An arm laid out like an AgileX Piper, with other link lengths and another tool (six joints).
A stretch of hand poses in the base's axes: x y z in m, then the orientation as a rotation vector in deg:
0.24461 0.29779 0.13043 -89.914 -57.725 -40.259
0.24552 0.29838 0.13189 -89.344 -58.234 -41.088
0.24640 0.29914 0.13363 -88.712 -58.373 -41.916
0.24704 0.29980 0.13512 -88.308 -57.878 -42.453
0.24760 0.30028 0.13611 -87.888 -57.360 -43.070
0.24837 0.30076 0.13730 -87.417 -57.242 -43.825
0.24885 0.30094 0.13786 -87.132 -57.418 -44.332
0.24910 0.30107 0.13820 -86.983 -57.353 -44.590
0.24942 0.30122 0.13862 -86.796 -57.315 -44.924
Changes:
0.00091 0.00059 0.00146 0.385 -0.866 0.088
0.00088 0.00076 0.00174 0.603 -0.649 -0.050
0.00064 0.00066 0.00149 0.663 -0.072 -0.299
0.00056 0.00048 0.00099 0.701 -0.113 -0.346
0.00077 0.00048 0.00119 0.575 -0.448 -0.219
0.00048 0.00018 0.00056 0.237 -0.454 -0.052
0.00025 0.00013 0.00034 0.198 -0.138 -0.092
0.00032 0.00015 0.00042 0.229 -0.207 -0.102

